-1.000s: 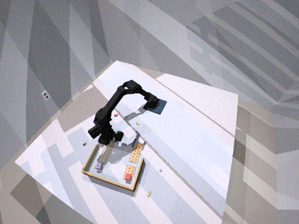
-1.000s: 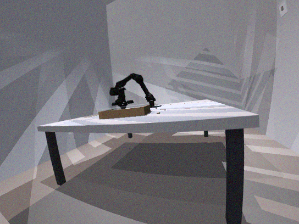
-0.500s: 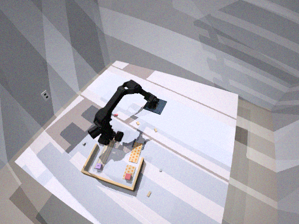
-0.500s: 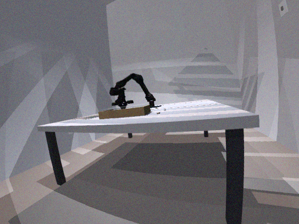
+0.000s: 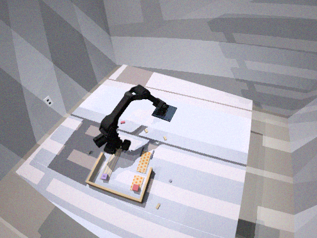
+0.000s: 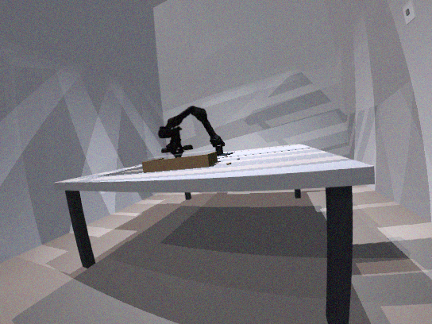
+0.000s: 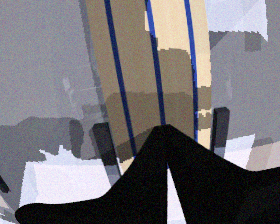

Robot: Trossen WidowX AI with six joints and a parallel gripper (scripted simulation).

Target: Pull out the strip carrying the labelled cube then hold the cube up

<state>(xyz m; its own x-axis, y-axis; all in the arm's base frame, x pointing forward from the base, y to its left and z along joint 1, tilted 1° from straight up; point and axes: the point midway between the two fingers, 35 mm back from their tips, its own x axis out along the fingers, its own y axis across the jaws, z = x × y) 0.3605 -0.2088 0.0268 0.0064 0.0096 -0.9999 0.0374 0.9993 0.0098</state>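
Right now the strip is 90 mm ahead of my gripper tip.
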